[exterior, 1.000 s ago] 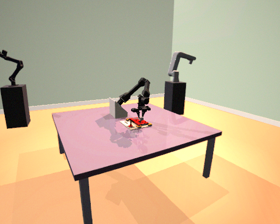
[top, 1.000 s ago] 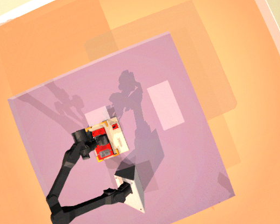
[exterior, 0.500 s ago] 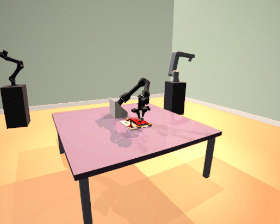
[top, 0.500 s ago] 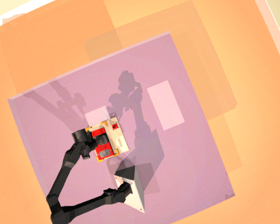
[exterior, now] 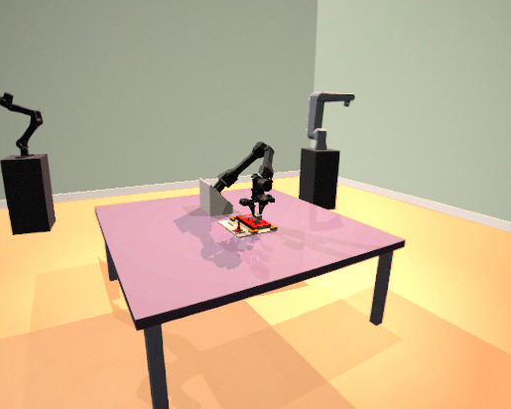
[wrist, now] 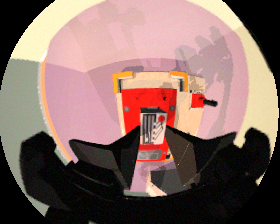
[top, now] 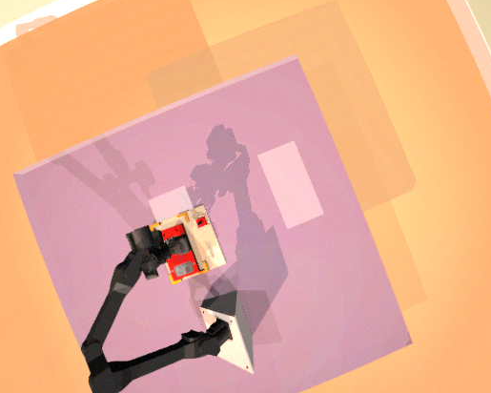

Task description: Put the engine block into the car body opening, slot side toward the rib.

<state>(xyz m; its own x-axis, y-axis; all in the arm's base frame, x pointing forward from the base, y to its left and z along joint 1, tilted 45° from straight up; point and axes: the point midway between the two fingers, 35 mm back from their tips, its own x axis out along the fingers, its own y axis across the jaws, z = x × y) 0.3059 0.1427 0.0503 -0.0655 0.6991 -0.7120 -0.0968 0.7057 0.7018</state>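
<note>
The engine block is 1 cm below my gripper tip.
</note>
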